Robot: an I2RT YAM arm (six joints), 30 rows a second.
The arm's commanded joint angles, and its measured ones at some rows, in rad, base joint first. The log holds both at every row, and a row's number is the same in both.
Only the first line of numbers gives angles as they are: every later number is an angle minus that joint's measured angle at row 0.
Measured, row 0:
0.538 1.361 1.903 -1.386 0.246 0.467
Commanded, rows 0 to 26:
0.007 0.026 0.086 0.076 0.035 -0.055
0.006 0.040 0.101 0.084 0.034 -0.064
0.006 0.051 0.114 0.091 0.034 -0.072
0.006 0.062 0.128 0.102 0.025 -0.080
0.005 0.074 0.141 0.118 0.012 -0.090
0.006 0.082 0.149 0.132 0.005 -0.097
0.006 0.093 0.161 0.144 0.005 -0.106
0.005 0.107 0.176 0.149 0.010 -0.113
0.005 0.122 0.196 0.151 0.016 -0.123
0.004 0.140 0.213 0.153 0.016 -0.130
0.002 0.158 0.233 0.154 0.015 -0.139
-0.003 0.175 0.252 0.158 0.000 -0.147
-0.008 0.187 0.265 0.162 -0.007 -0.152
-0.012 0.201 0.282 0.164 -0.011 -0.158
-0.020 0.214 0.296 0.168 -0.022 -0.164
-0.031 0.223 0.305 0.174 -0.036 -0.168
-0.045 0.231 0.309 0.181 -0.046 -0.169
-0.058 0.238 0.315 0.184 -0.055 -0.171
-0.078 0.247 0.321 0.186 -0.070 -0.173
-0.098 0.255 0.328 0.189 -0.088 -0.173
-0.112 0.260 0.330 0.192 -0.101 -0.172
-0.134 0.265 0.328 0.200 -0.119 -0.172
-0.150 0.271 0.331 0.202 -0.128 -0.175
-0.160 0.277 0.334 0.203 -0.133 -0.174
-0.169 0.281 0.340 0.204 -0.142 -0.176
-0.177 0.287 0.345 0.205 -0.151 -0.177
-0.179 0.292 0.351 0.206 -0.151 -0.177
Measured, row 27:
-0.170 0.305 0.289 0.091 -0.121 -0.162
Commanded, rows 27 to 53:
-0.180 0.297 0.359 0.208 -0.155 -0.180
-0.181 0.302 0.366 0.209 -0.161 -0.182
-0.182 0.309 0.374 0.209 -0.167 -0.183
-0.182 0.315 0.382 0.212 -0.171 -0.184
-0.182 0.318 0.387 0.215 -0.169 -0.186
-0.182 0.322 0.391 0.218 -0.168 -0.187
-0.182 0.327 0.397 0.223 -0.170 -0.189
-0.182 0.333 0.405 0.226 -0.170 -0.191
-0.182 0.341 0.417 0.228 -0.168 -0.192
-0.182 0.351 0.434 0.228 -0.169 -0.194
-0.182 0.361 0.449 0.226 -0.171 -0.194
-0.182 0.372 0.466 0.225 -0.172 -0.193
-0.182 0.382 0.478 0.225 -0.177 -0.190
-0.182 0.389 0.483 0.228 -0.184 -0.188
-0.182 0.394 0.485 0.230 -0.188 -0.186
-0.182 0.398 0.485 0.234 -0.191 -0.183
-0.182 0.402 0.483 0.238 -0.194 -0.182
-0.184 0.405 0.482 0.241 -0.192 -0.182
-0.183 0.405 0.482 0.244 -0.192 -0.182
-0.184 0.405 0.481 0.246 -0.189 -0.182
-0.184 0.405 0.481 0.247 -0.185 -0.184
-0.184 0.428 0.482 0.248 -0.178 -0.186
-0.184 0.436 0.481 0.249 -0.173 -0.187
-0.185 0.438 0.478 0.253 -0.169 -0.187
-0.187 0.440 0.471 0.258 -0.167 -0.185
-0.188 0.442 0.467 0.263 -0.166 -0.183
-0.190 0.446 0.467 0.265 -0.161 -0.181
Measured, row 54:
-0.183 0.446 0.440 0.144 -0.183 -0.178
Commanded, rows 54 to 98:
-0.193 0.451 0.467 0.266 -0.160 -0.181
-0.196 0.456 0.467 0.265 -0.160 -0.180
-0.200 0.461 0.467 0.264 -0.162 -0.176
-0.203 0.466 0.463 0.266 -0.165 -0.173
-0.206 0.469 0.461 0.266 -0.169 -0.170
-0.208 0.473 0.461 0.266 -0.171 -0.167
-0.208 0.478 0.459 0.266 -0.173 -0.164
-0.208 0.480 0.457 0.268 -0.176 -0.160
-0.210 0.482 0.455 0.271 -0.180 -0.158
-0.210 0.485 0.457 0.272 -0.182 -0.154
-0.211 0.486 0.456 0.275 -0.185 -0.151
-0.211 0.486 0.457 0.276 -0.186 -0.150
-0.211 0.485 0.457 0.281 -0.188 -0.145
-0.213 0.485 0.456 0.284 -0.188 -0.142
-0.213 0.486 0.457 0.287 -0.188 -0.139
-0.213 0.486 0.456 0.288 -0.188 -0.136
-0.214 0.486 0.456 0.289 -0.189 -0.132
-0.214 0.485 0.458 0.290 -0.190 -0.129
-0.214 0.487 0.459 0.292 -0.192 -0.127
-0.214 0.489 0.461 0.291 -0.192 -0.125
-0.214 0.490 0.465 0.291 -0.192 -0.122
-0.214 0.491 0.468 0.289 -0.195 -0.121
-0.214 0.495 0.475 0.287 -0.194 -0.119
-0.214 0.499 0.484 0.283 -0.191 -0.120
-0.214 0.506 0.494 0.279 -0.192 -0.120
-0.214 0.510 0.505 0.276 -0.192 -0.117
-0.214 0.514 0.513 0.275 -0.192 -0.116
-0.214 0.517 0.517 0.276 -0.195 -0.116
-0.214 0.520 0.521 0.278 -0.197 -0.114
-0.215 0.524 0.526 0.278 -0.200 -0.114
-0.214 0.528 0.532 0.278 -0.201 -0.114
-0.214 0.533 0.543 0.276 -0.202 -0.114
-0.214 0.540 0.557 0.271 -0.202 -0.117
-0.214 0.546 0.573 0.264 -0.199 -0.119
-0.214 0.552 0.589 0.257 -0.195 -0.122
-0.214 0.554 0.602 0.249 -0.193 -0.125
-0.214 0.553 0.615 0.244 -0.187 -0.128
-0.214 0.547 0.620 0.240 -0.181 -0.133
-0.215 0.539 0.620 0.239 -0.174 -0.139
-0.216 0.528 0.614 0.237 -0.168 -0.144
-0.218 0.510 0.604 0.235 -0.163 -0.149
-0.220 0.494 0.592 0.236 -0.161 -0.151
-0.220 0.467 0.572 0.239 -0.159 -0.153
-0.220 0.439 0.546 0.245 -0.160 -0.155
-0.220 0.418 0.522 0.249 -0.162 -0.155
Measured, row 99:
-0.216 0.508 0.570 0.234 -0.179 -0.138
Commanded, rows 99 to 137:
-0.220 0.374 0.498 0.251 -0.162 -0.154
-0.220 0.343 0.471 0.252 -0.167 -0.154
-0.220 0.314 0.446 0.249 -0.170 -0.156
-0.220 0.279 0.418 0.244 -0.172 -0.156
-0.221 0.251 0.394 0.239 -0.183 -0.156
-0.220 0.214 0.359 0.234 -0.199 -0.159
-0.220 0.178 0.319 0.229 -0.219 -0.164
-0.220 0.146 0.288 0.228 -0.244 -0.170
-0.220 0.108 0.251 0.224 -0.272 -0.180
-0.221 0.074 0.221 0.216 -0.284 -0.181
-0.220 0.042 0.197 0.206 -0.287 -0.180
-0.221 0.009 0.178 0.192 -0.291 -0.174
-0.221 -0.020 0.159 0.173 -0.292 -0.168
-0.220 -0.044 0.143 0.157 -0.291 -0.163
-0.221 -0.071 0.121 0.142 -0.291 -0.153
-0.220 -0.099 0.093 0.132 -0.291 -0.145
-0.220 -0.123 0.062 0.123 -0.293 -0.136
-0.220 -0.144 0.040 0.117 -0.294 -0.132
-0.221 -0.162 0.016 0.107 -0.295 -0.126
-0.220 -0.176 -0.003 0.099 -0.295 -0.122
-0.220 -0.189 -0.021 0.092 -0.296 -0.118
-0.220 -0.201 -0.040 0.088 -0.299 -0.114
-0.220 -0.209 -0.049 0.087 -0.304 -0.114
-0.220 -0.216 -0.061 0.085 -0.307 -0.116
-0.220 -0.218 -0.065 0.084 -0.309 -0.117
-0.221 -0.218 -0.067 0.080 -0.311 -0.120
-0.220 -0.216 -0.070 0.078 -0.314 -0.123
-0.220 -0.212 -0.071 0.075 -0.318 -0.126
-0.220 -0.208 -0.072 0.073 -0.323 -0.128
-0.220 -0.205 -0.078 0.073 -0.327 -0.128
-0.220 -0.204 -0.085 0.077 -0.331 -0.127
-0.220 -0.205 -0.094 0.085 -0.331 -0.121
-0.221 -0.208 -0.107 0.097 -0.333 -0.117
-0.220 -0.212 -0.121 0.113 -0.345 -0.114
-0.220 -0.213 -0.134 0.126 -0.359 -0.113
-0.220 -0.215 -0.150 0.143 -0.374 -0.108
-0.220 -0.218 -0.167 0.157 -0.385 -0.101
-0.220 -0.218 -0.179 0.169 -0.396 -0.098
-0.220 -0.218 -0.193 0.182 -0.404 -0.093
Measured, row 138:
-0.217 -0.209 -0.156 0.126 -0.356 -0.111
